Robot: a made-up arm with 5 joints.
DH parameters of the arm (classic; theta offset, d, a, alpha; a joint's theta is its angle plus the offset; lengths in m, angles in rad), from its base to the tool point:
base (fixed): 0 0 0.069 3.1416
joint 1: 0 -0.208 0.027 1.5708
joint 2: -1.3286 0 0.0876 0
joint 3: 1.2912 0 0.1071 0
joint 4: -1.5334 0.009 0 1.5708
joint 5: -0.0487 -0.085 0 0
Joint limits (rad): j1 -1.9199..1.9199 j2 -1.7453..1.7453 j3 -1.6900..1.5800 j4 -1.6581..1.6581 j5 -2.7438..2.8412
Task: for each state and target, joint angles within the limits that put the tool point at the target. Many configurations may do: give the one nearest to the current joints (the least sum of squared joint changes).
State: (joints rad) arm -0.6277 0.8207 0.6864 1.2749 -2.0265
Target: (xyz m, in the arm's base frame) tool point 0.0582 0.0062 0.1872
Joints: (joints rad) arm -0.2865 0.9373 1.0904 1.6526 -2.0265
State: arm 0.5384 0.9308 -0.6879 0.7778 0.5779
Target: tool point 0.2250 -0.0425 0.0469
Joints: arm 0.3217 1.2880 -0.3724 0.9108 0.5779
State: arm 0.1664 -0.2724 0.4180 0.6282 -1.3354
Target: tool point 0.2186 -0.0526 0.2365
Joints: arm 0.3949 -0.5951 0.5291 0.9320 -1.3354
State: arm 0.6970 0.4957 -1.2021 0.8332 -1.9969
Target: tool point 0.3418 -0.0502 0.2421
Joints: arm 0.2144 0.7915 -1.0653 0.8113 -1.9969
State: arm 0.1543 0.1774 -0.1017 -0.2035 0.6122
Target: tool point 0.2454 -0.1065 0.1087
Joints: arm 0.5869 0.6248 0.3463 -0.0056 0.6122
